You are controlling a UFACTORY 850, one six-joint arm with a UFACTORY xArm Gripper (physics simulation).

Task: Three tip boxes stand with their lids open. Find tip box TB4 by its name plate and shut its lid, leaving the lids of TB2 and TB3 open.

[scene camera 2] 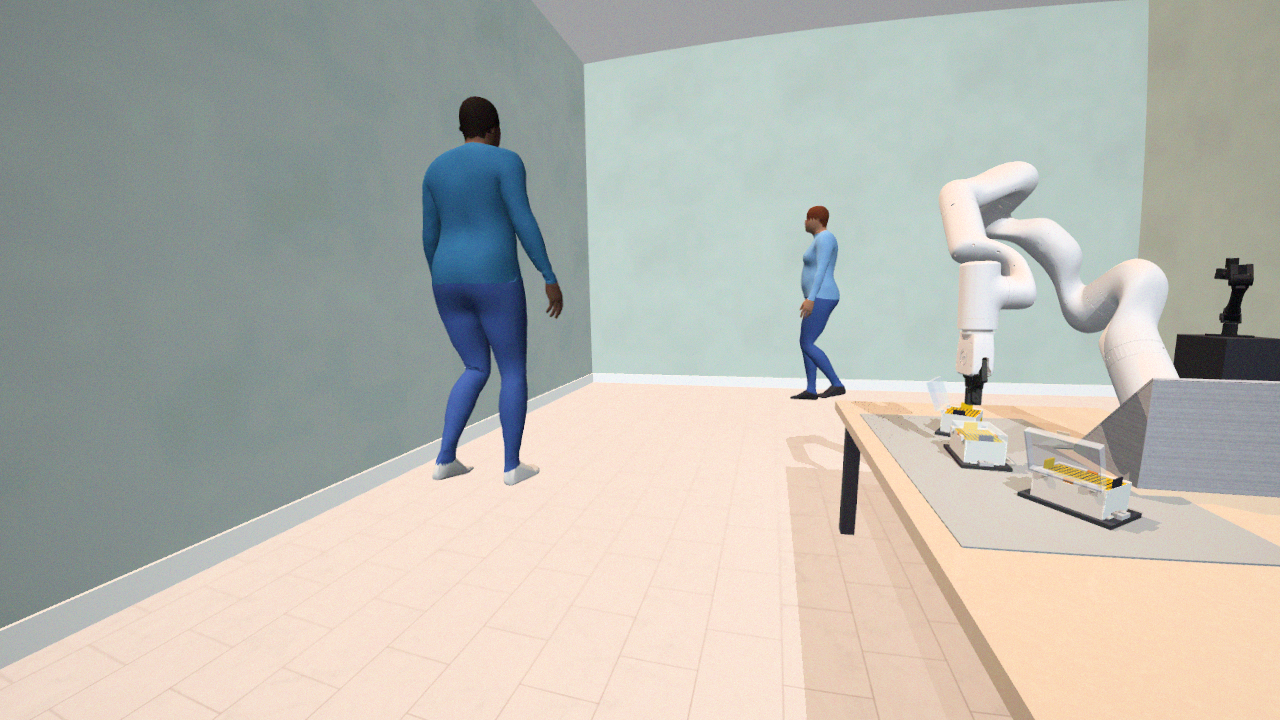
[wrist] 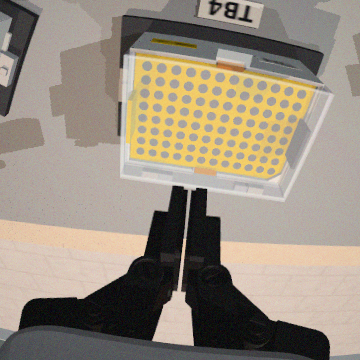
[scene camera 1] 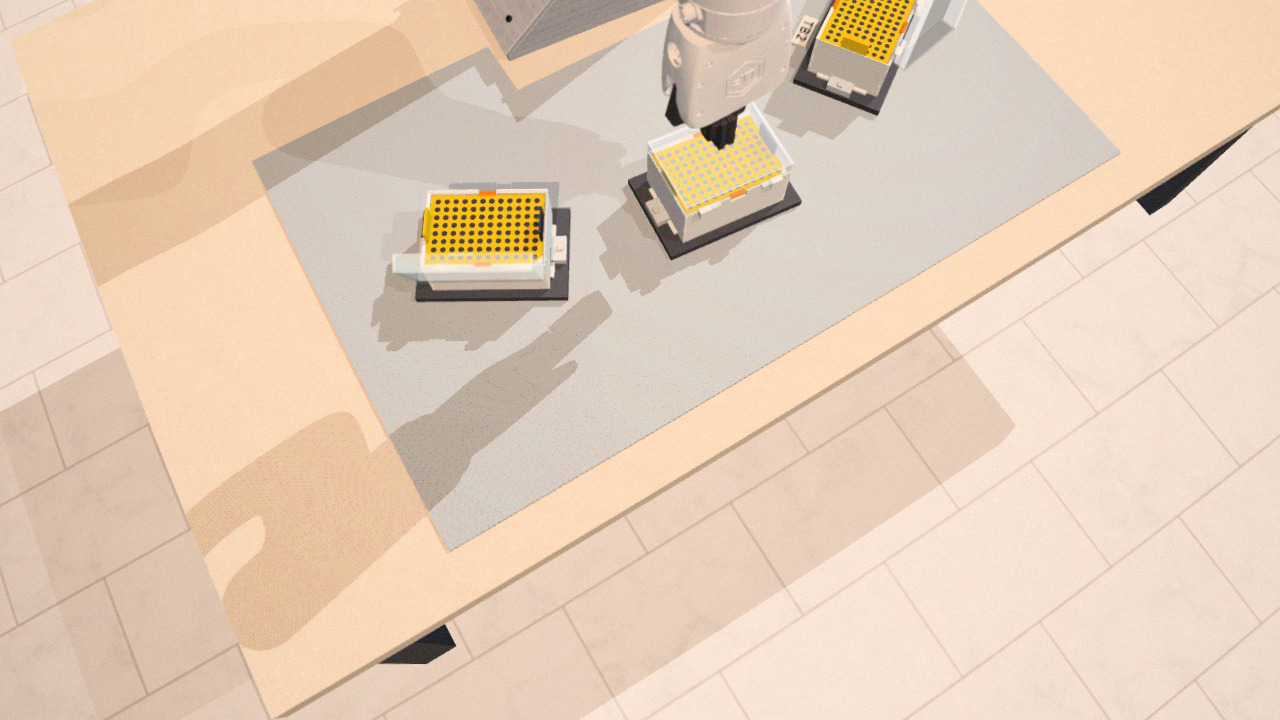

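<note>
Tip box TB4 is the middle box; its name plate reads upside down in the wrist view. Its clear lid lies over the yellow tip rack; I cannot tell whether it is fully seated. My gripper is shut and empty, its fingertips at or just above the lid, near its edge in the wrist view; contact is unclear. TB2, with name plate, has its lid open. The left box has its lid open; its plate is unreadable.
The boxes stand on dark bases on a grey mat on a wooden table. A grey block stands behind the mat. Two people stand away from the table.
</note>
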